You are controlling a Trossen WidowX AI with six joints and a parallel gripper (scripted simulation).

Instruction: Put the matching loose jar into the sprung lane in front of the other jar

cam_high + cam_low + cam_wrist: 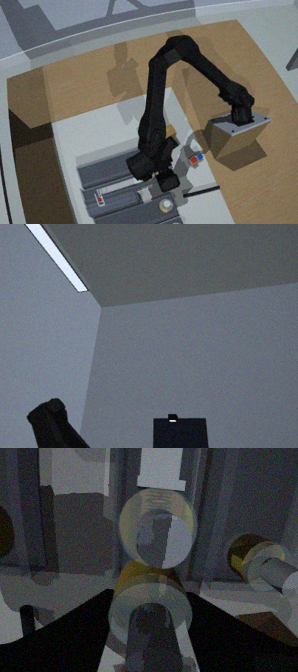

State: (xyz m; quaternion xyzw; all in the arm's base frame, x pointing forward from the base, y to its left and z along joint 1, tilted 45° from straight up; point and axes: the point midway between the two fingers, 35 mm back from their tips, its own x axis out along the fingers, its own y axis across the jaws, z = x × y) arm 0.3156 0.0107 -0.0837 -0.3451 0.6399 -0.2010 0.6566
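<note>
My gripper tip is now 16 cm short of the grey lane rack, 5 cm to the right of it and 3 cm above it. The rest, counted from my gripper tip: red mark: 22 cm ahead, 7 cm to the left, 2 cm above; then white pusher plate: 14 cm ahead, 5 cm to the left; then black rod: 14 cm behind, 10 cm to the left, 4 cm below.
</note>
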